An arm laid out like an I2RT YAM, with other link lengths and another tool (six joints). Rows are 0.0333 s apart.
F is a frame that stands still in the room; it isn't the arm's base.
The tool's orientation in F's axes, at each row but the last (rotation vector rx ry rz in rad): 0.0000 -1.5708 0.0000; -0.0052 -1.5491 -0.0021; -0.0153 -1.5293 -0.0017; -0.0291 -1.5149 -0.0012; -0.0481 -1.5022 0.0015; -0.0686 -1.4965 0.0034; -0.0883 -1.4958 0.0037; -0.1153 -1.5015 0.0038; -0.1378 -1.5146 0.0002; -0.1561 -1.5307 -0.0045; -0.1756 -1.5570 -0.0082; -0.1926 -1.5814 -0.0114; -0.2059 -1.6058 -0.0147
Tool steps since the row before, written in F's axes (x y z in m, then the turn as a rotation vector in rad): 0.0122 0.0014 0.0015 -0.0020 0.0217 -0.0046; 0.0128 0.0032 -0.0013 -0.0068 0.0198 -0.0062; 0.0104 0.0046 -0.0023 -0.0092 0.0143 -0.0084; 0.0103 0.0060 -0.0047 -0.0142 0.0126 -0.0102; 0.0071 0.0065 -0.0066 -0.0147 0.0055 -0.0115; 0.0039 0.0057 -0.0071 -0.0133 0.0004 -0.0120; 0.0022 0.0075 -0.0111 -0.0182 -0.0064 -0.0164; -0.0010 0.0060 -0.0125 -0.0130 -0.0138 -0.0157; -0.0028 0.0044 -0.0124 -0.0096 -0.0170 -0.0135; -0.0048 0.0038 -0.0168 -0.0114 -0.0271 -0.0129; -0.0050 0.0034 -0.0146 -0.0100 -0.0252 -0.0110; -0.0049 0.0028 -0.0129 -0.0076 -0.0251 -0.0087; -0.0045 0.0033 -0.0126 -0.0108 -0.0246 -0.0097
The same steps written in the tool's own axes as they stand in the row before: 0.0015 0.0014 -0.0122 -0.0046 0.0217 0.0020; -0.0010 0.0033 -0.0128 -0.0063 0.0198 0.0068; -0.0018 0.0047 -0.0104 -0.0087 0.0143 0.0090; -0.0040 0.0063 -0.0104 -0.0108 0.0125 0.0139; -0.0059 0.0069 -0.0073 -0.0123 0.0054 0.0141; -0.0065 0.0062 -0.0042 -0.0129 0.0004 0.0124; -0.0105 0.0083 -0.0026 -0.0181 -0.0063 0.0166; -0.0121 0.0069 0.0006 -0.0176 -0.0134 0.0109; -0.0121 0.0052 0.0026 -0.0154 -0.0165 0.0073; -0.0166 0.0049 0.0046 -0.0159 -0.0267 0.0081; -0.0142 0.0043 0.0053 -0.0138 -0.0249 0.0069; -0.0125 0.0036 0.0055 -0.0115 -0.0247 0.0045; -0.0120 0.0041 0.0055 -0.0123 -0.0246 0.0078
